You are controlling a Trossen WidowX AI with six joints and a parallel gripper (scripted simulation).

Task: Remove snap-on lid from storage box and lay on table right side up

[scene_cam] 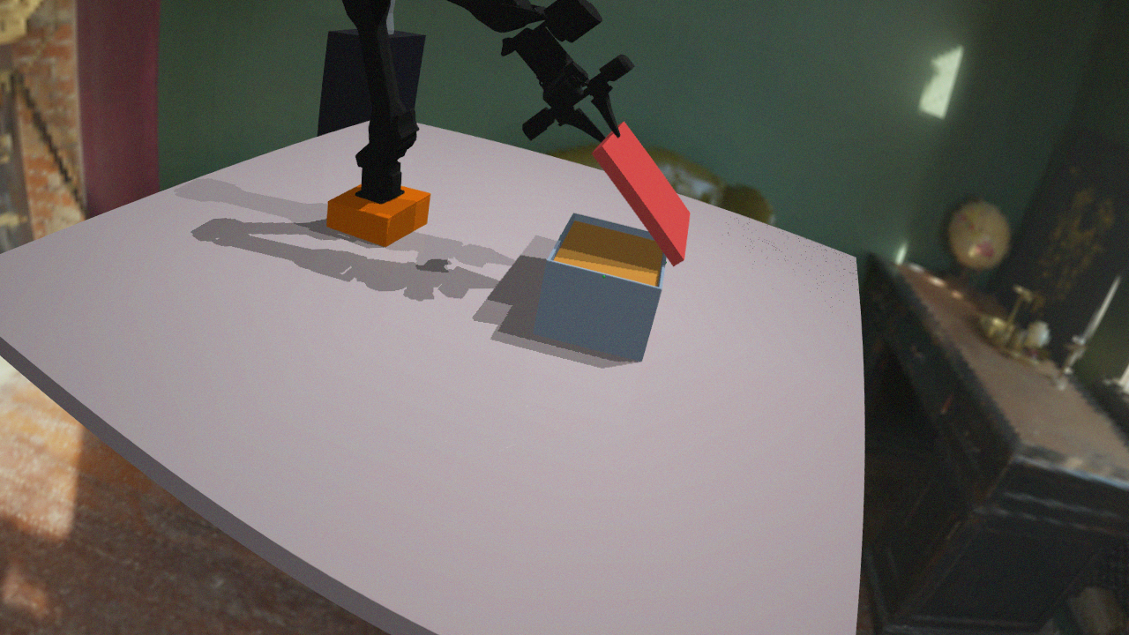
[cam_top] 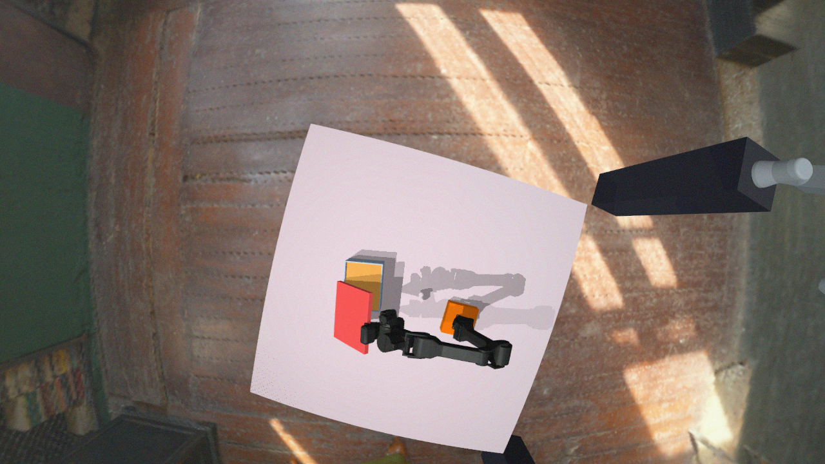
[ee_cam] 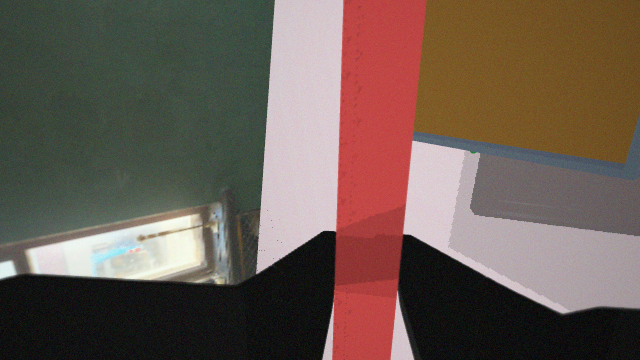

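The red lid lies 60 mm ahead of my gripper tip, 50 mm below it and 10 mm to the left of it. Also, from my gripper tip: blue-grey storage box: 180 mm below, 90 mm to the right, 70 mm ahead.
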